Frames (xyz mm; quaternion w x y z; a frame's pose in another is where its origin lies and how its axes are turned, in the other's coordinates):
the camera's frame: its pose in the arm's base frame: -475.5 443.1 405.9 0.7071 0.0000 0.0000 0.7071
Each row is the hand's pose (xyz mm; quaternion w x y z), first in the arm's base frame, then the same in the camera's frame.
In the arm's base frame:
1: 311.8 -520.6 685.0 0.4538 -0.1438 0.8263 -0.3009
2: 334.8 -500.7 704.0 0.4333 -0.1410 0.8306 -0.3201
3: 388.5 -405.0 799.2 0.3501 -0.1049 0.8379 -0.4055
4: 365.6 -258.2 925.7 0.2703 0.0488 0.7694 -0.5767
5: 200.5 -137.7 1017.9 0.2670 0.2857 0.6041 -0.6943
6: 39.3 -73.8 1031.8 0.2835 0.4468 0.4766 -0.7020
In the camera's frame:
1: -963.7 -787.3 279.1 0.1081 0.4826 0.6860 -0.5337
2: -943.8 -810.3 298.1 0.0800 0.4876 0.6870 -0.5327
3: -848.1 -864.0 393.3 0.0392 -0.5183 -0.6666 0.5343
4: -701.3 -841.1 519.8 0.2167 -0.5786 -0.5095 0.5989
5: -580.8 -676.0 612.0 0.3022 -0.6292 -0.2252 0.6798
6: -516.9 -514.8 625.9 0.2959 -0.6530 -0.0211 0.6969

